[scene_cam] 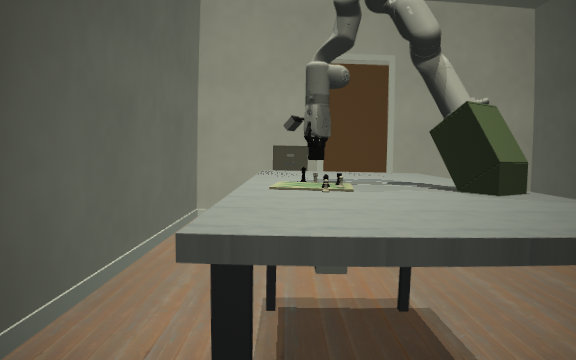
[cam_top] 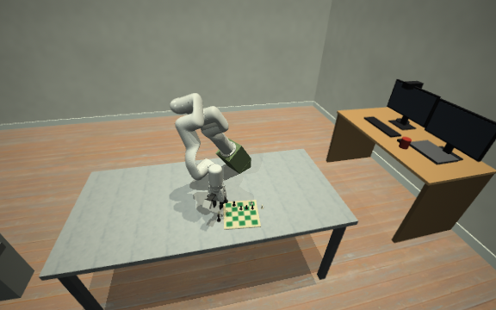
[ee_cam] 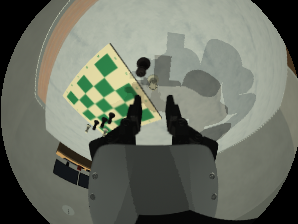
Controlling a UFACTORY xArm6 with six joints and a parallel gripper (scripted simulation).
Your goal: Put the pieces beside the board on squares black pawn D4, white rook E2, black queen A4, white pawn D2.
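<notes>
My gripper is now 8 cm above the white rook. Round my hand: chessboard (14 cm to the left, 9 cm below, 3 cm ahead); black queen (7 cm below, 4 cm ahead, 1 cm to the right).
</notes>
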